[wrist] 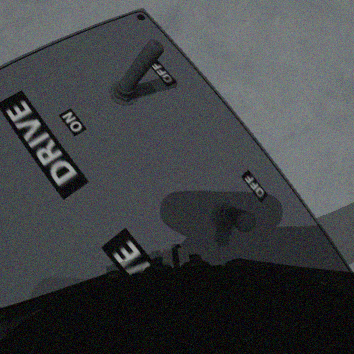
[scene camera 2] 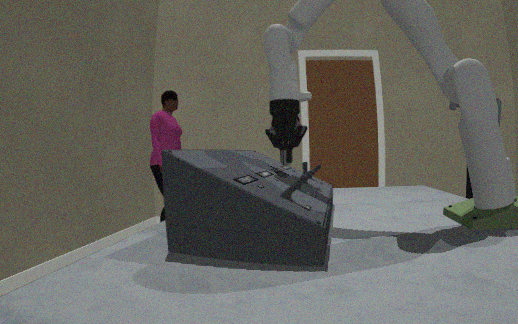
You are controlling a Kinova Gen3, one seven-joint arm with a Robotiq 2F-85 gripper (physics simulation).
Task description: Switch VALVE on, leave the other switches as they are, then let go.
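The VALVE lever (scene camera 2: 305, 168) (wrist: 245, 220) stands nearly upright in the scene view, steeper than the DRIVE lever. In the wrist view it looks short, seen almost end-on, and does not lie towards its OFF label (wrist: 254, 186). Its name label (wrist: 127, 251) shows only a final E; its ON label is hidden. The DRIVE lever (scene camera 2: 303, 182) (wrist: 140, 69) leans to OFF. My gripper (scene camera 2: 286, 161) (wrist: 175, 263) is shut and empty, fingertips pointing down low over the panel, on the ON side of the VALVE lever, with a gap between them.
The sloped grey console (scene camera 2: 240, 225) (wrist: 100, 165) stands on the pale floor (scene camera 2: 225, 300). Further switches are hidden behind the gripper or too small to tell. A person in a pink top (scene camera 2: 166, 132) stands behind the console at the left. The arm's green base (scene camera 2: 460, 210) is at the right.
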